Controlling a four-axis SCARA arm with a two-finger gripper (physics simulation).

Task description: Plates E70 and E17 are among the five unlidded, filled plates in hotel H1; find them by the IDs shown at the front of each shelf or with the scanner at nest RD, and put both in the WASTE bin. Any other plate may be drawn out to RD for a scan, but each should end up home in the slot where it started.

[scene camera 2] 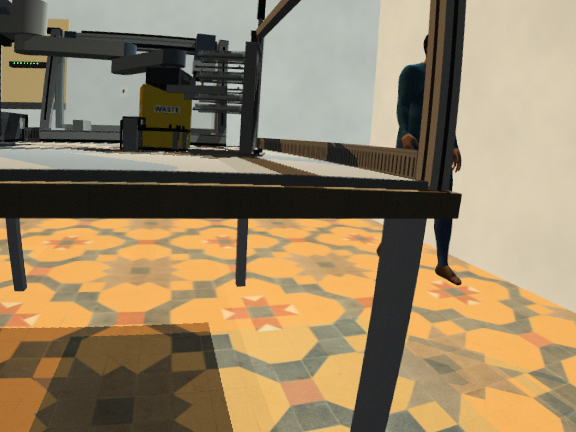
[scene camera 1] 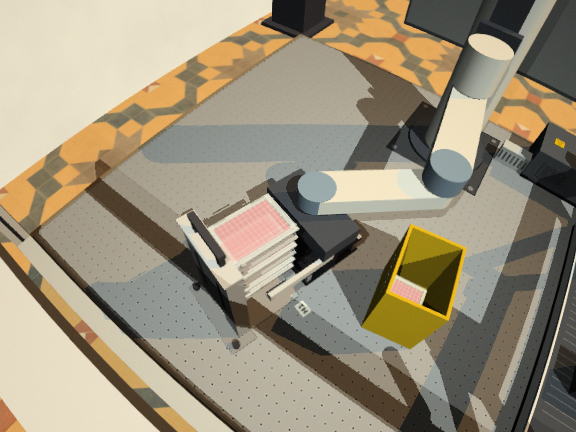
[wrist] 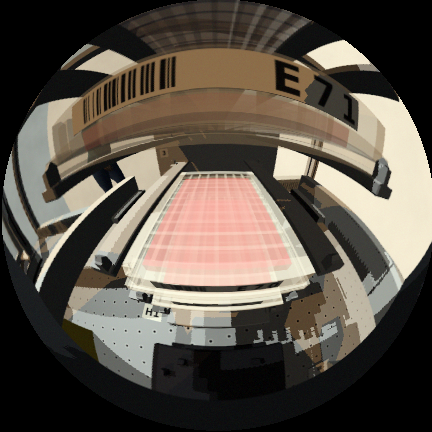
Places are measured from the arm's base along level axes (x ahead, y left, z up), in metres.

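Pixels of known places: gripper, fingertip midpoint: (scene camera 2: pixel 230 94) (wrist: pixel 217 180).
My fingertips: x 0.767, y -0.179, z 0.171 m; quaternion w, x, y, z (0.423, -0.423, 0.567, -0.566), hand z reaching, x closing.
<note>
Ahead of a thing's pixels: the offset from my fingertips to its top centre. "*": to the spot under its first point.
Hotel H1 (scene camera 1: pixel 240 307) (scene camera 2: pixel 248 100) holds a stack of plates. In the wrist view the plate labelled E71 @(0.022 m back, 0.008 m left, 0.053 m up) (wrist: pixel 225 75) is close above my gripper (wrist: pixel 218 205) (scene camera 2: pixel 222 91). My gripper is open, with one finger on each side of an unlidded pink-filled plate @(0.022 m back, 0.008 m left, 0.003 m down) (wrist: pixel 217 225) on the shelf below; both fingers stand apart from it. That shelf's front label is mostly hidden under the plate's edge, so I cannot read its ID surely. Another plate rim @(* 0.080 m back, 0.025 m left, 0.031 m down) (wrist: pixel 215 300) shows lower down. The yellow WASTE bin @(0.179 m back, 0.289 m left, 0.041 m up) (scene camera 1: pixel 407 322) (scene camera 2: pixel 165 127) (wrist: pixel 80 340) holds a pink-filled plate @(0.183 m back, 0.295 m left, 0.138 m down) (scene camera 1: pixel 407 290).
Dark nest RD @(* 0.135 m back, 0.038 m left, 0.099 m down) (wrist: pixel 220 370) lies in front of the hotel, mostly under the gripper body in scene camera 1. The H1 tag @(0.049 m back, 0.117 m left, 0.158 m down) (scene camera 1: pixel 302 308) is on the table near the hotel. The bin stands beside the nest. A person (scene camera 2: pixel 415 105) stands beyond the table.
</note>
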